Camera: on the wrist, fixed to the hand. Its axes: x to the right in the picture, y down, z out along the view.
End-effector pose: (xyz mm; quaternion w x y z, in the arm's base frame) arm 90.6 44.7 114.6 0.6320 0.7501 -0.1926 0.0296
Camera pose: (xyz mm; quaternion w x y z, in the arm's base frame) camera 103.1 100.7 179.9 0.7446 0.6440 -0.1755 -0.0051
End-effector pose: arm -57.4 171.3 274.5 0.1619 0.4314 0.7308 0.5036
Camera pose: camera -89.9 148.9 352.0 0.2297 0.3827 0.6512 0.6137
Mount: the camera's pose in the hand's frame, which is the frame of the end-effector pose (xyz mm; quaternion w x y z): 16.3 50.0 -69.3 0.9873 -0.1577 0.0096 -0.0176
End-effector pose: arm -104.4 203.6 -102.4 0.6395 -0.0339 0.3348 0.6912
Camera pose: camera -179.1 184.7 -142.8 0.6350 -0.1468 0.2271 0.7236
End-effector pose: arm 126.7 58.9 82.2 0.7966 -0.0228 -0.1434 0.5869
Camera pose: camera 102.4 98.9 8.9 0.7945 -0.1512 -0.2269 0.5426
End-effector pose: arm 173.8 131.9 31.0 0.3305 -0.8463 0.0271 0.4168
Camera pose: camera 216.0 56.3 22.4 0.1999 -0.8922 -0.0507 0.4019
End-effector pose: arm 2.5 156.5 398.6 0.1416 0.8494 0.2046 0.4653
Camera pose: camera -37.6 124.0 468.6 0.2800 0.8082 0.1449 0.4973
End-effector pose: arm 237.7 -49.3 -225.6 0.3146 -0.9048 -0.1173 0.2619
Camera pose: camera 291.6 -117.1 -217.6 0.1737 -0.9434 -0.1700 0.2259
